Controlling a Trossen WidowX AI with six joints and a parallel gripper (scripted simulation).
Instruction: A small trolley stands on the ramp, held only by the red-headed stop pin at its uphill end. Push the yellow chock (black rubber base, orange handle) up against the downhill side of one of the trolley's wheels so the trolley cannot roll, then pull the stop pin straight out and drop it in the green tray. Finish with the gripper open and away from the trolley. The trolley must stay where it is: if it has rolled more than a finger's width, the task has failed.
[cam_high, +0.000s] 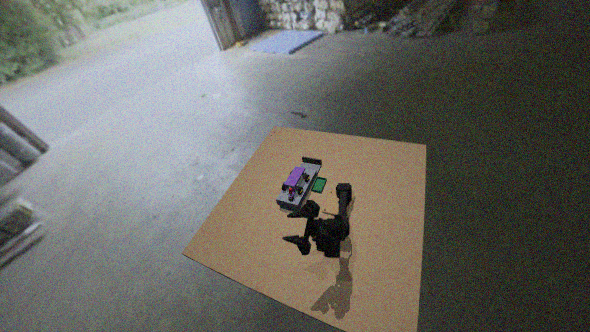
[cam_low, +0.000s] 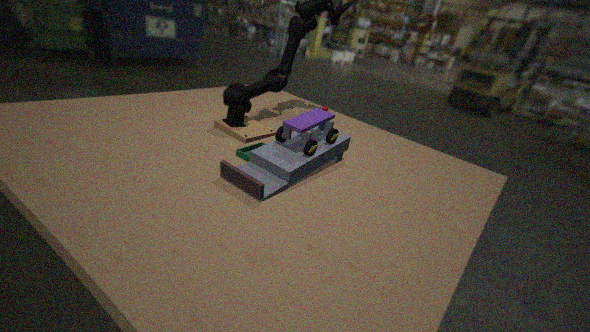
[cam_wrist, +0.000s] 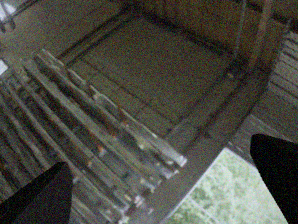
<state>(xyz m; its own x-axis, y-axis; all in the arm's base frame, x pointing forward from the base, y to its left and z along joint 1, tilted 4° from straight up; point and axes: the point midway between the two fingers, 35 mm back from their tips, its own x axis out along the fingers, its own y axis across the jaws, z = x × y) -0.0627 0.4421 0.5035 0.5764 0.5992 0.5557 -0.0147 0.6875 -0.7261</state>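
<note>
My gripper tip is 50 cm above the yellow chock, 31 cm to the left of it and 17 cm short of it. Also, from my gripper tip: dark lip (69 cm to the right, 49 cm below, 39 cm ahead); red-headed stop pin (39 cm below, 32 cm to the right, 29 cm ahead); trolley (42 cm to the right, 41 cm below, 33 cm ahead).
</note>
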